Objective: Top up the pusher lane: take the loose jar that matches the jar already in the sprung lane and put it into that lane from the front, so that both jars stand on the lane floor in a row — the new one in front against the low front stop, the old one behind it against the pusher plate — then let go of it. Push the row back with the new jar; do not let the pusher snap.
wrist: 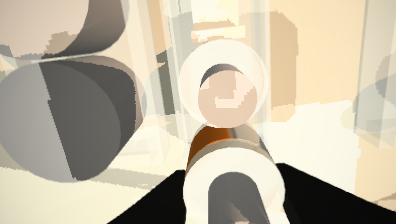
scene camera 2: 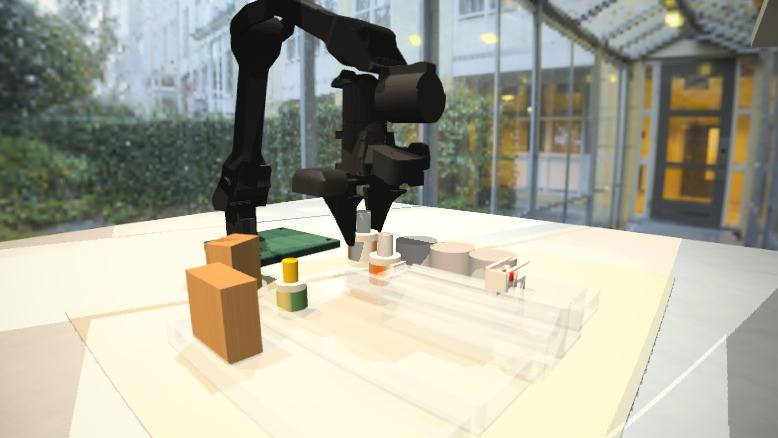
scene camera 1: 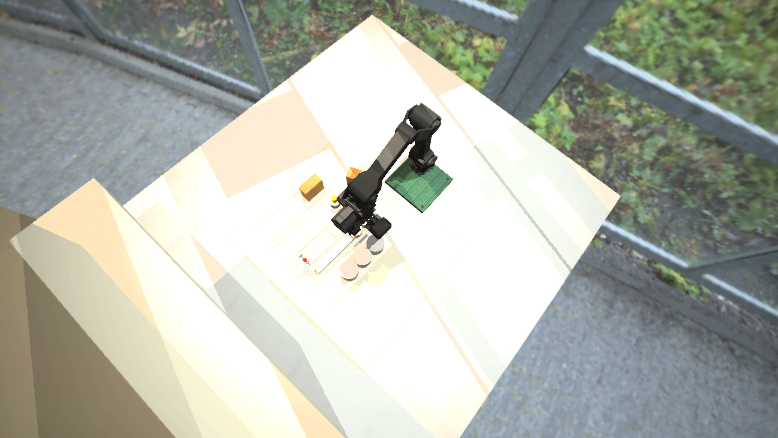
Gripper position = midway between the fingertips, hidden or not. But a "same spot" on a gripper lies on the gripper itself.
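You'd find my gripper in scene camera 1 (364,220), and it's there in the wrist view and in scene camera 2 as well. On my gripper, (wrist: 302,190) and (scene camera 2: 355,226) are the same spot.
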